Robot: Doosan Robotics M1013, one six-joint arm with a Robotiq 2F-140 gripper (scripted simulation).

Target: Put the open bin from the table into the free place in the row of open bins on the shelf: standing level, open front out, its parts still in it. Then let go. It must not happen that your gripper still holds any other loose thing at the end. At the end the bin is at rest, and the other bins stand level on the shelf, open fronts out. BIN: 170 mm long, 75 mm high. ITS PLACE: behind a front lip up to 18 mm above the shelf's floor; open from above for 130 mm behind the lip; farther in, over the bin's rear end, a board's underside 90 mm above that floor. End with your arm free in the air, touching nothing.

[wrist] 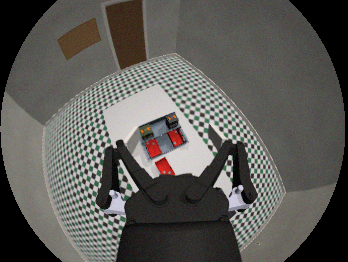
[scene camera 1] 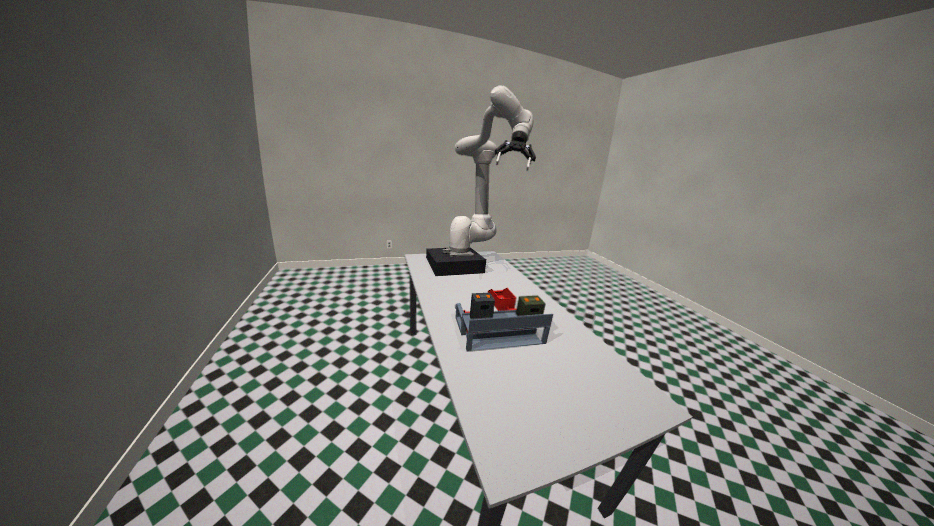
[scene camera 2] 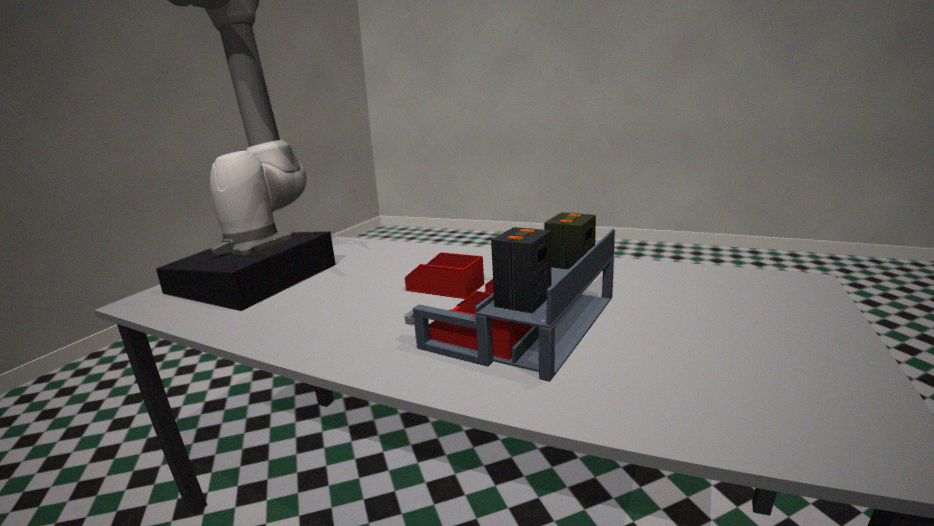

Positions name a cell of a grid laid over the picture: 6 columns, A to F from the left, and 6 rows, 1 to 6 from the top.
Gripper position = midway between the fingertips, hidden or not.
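Note:
The wrist view shows the gripper (wrist: D3). Scene camera 2 shows a red open bin (scene camera 2: C4) and another red open bin (scene camera 2: D4), along with a black box (scene camera 2: D3) and an olive box (scene camera 2: D3).

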